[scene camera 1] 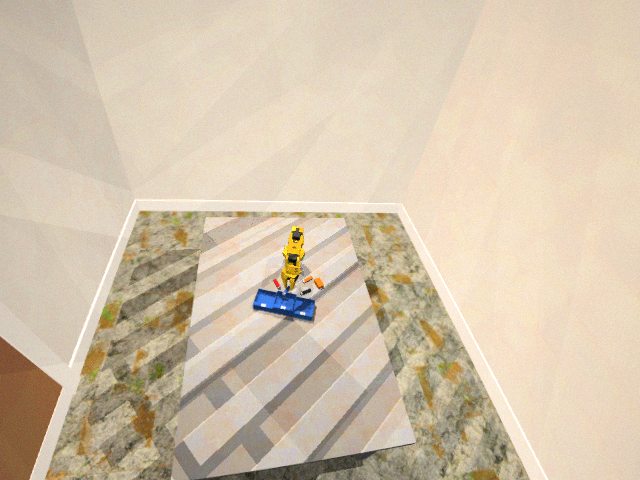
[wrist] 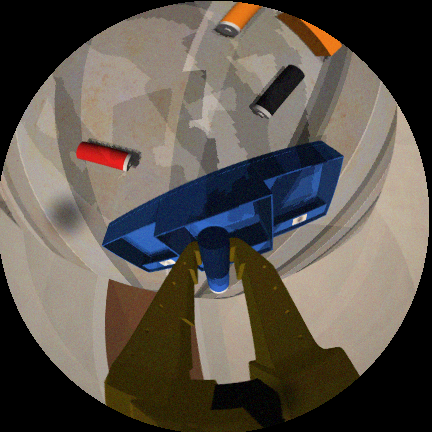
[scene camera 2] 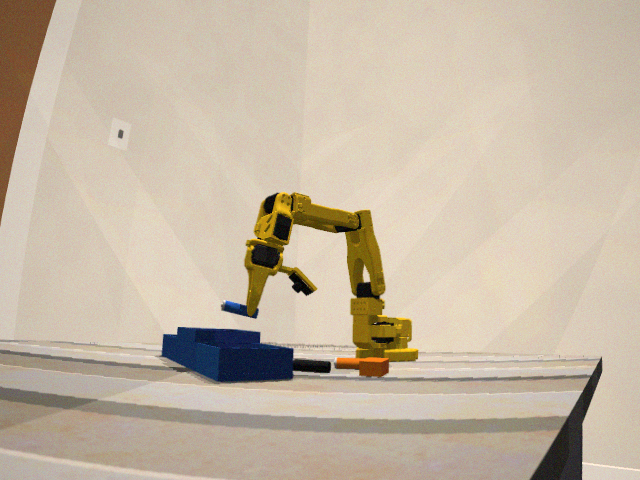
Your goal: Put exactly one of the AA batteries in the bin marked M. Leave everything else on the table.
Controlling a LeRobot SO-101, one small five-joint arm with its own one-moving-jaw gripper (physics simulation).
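Frame: origin at the arm's base, x ahead, y left, z up, level; millimetres.
Seen in the pictures: hand at its tool point: (scene camera 1: 286, 288) (wrist: 200, 249) (scene camera 2: 249, 313).
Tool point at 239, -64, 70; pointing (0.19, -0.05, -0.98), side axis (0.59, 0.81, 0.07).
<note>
Pixels of each thing's top centre, then the offset from my tool point to it, as dx, dy, dz. Level surfaces: height alone.
- blue battery at its top centre: (wrist: 219, 286) (scene camera 2: 239, 300) +16, -3, +16
- blue three-compartment bin tray at its top centre: (wrist: 225, 246) (scene camera 2: 217, 329) (scene camera 1: 285, 300) +45, -9, -23
- red battery at its top centre: (wrist: 99, 159) (scene camera 1: 277, 283) -70, -32, -55
- black battery at its top centre: (wrist: 284, 91) (scene camera 2: 310, 360) (scene camera 1: 305, 290) -21, +93, -55
- orange battery at its top centre: (scene camera 2: 352, 358) (scene camera 1: 307, 278) -88, +110, -55
- orange block at its top centre: (scene camera 2: 375, 359) (scene camera 1: 319, 282) -64, +160, -52
- table at its surface level: dz -70
My gripper (wrist: 215, 252) (scene camera 2: 251, 313) (scene camera 1: 287, 289) is shut on a blue battery (wrist: 216, 260) (scene camera 2: 238, 308). The battery is tilted a little and is held above the middle part of a blue three-compartment bin tray (scene camera 1: 302, 308) (scene camera 2: 255, 364) (wrist: 200, 200). In scene camera 2 there is a gap between the battery and the tray. White labels show in the compartments, but their letters are too small to read. A red battery (wrist: 103, 156) (scene camera 1: 276, 283), a black battery (wrist: 279, 92) (scene camera 2: 312, 365) (scene camera 1: 306, 291) and an orange battery (wrist: 240, 19) (scene camera 2: 346, 362) (scene camera 1: 308, 279) lie on the table.
An orange block (scene camera 1: 318, 283) (scene camera 2: 374, 366) (wrist: 312, 36) lies beside the orange battery on the base side of the tray. The arm's base (scene camera 2: 387, 354) stands on the table (scene camera 1: 294, 377). The black battery lies close to the tray's long wall.
</note>
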